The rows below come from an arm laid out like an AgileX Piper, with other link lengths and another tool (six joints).
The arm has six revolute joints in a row. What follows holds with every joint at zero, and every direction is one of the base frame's.
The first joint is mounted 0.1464 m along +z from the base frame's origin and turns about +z.
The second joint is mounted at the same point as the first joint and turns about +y.
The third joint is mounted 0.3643 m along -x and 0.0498 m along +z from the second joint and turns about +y.
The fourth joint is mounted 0.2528 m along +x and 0.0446 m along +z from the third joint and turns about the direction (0.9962, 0, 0.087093).
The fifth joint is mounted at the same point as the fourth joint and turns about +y.
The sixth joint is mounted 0.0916 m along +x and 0.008 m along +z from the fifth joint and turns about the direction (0.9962, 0, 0.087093).
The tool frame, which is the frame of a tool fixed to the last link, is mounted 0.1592 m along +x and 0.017 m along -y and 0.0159 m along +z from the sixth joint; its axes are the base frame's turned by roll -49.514, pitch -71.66 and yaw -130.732 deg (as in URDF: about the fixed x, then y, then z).
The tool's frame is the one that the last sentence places.
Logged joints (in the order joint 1, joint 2, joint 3, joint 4, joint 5, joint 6), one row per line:
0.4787 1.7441 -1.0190 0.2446 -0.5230 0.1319
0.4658 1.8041 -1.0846 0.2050 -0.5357 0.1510
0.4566 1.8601 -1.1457 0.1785 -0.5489 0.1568
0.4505 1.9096 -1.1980 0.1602 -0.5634 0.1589
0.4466 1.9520 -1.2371 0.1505 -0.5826 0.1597
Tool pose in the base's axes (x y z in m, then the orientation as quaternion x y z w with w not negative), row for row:
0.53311 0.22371 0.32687 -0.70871 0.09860 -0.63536 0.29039
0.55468 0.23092 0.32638 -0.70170 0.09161 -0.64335 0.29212
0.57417 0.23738 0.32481 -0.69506 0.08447 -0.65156 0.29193
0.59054 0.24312 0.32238 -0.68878 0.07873 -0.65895 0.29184
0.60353 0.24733 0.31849 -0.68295 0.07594 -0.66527 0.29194
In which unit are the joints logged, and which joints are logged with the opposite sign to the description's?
The joints are logged in radians. Opposite sign: none.
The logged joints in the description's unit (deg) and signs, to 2 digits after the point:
27.43 99.93 -58.38 14.01 -29.97 7.56
26.69 103.37 -62.14 11.75 -30.69 8.65
26.16 106.58 -65.64 10.23 -31.45 8.98
25.81 109.41 -68.64 9.18 -32.28 9.10
25.59 111.84 -70.88 8.62 -33.38 9.15

